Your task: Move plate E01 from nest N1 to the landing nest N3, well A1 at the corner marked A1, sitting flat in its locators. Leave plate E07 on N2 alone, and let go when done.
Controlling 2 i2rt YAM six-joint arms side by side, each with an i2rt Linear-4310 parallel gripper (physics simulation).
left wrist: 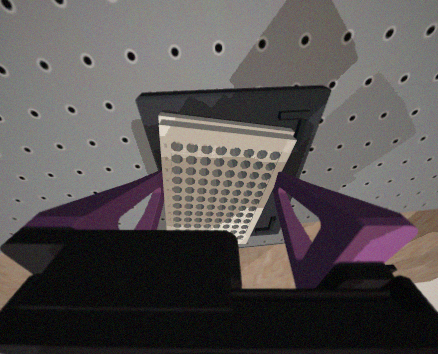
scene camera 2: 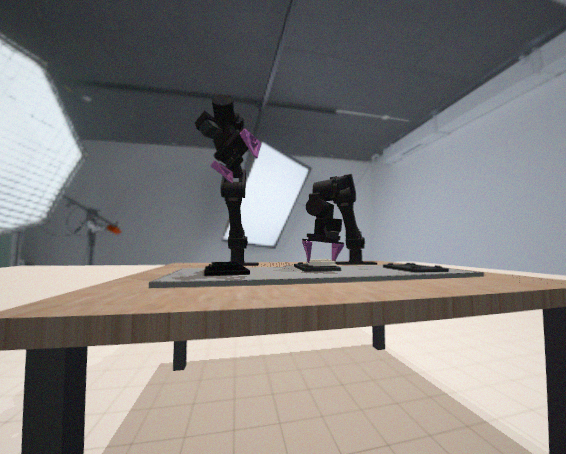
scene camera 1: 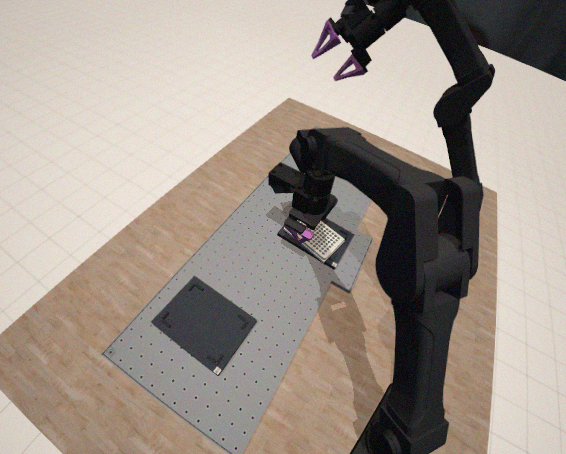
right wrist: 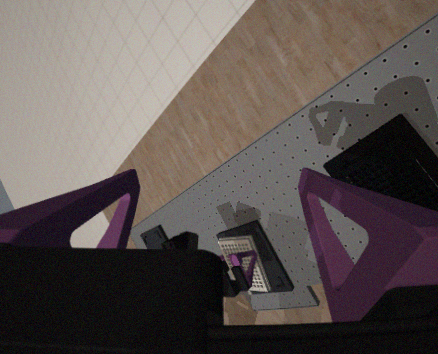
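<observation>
A cream well plate is between the fingers of my left gripper, which is shut on it. The plate is low over the dark middle nest. Whether it rests flat in the locators I cannot tell; two right-hand locators show beside it in the left wrist view. Its A1 well cannot be made out. My right gripper is open and empty, high up. A black plate sits apart; its label is unreadable.
An empty dark nest lies at the lower left in scene camera 1. The nests stand on a grey perforated board on a wooden table. The left arm's links cross above the board.
</observation>
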